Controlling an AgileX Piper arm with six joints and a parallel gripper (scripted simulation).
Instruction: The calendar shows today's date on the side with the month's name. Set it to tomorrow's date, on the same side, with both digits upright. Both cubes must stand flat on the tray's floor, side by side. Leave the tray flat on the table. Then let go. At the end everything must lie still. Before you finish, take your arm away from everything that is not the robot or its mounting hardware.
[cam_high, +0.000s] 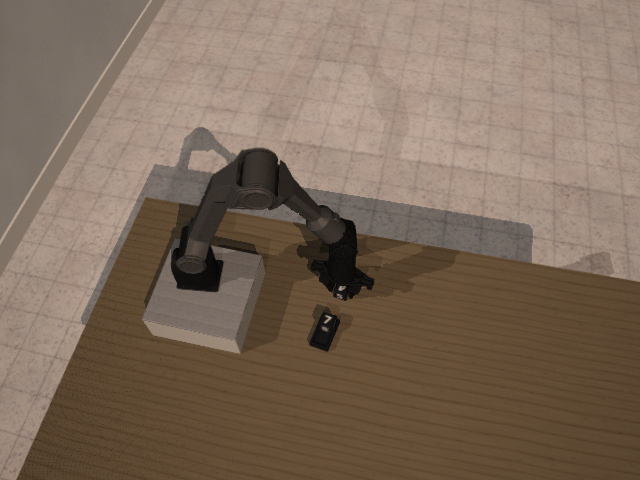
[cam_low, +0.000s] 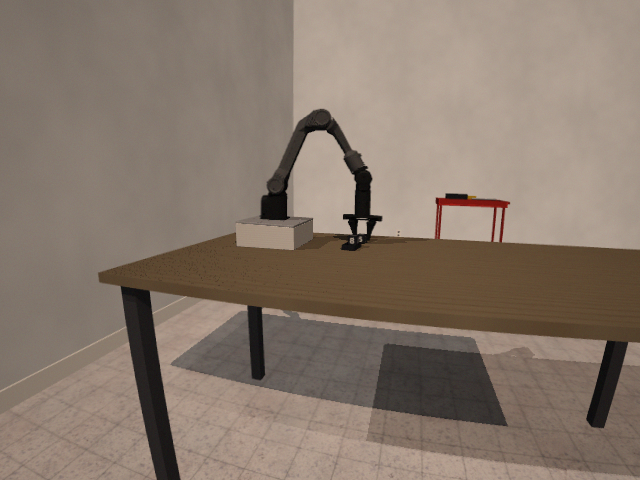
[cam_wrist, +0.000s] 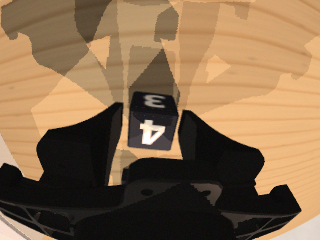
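The black number cube is 3 cm behind my hand, 9 cm to the right of it and 1 cm above it. Round my hand: tray (3 cm behind, 11 cm to the right, 1 cm below).
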